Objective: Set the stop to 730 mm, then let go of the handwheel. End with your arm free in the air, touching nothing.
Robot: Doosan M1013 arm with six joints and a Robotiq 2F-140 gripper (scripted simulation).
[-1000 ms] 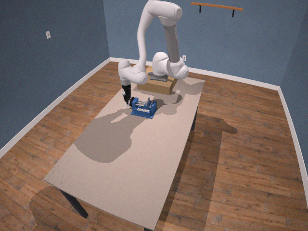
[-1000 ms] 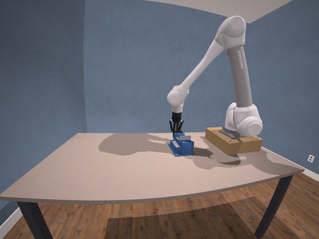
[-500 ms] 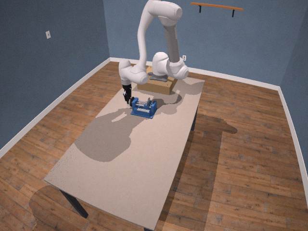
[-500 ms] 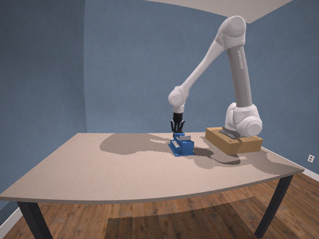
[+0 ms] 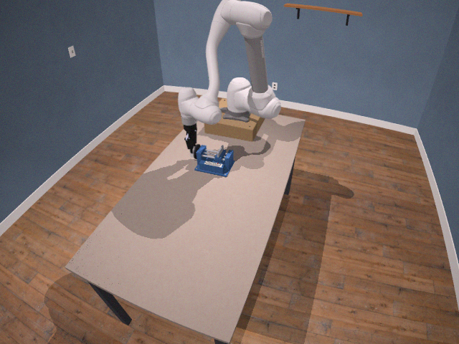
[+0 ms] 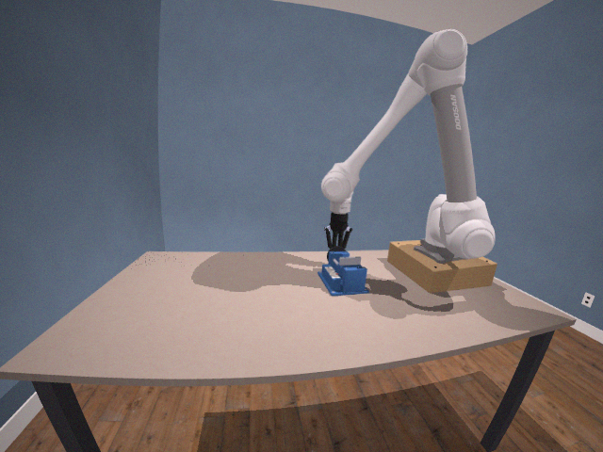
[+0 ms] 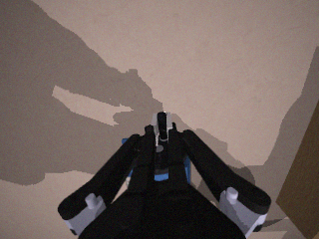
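Now: hand 2 cm to the right of the black handwheel and 1 cm above it. Round my hand: grey stop block 18 cm to the left, 3 cm ahead, 3 cm above.
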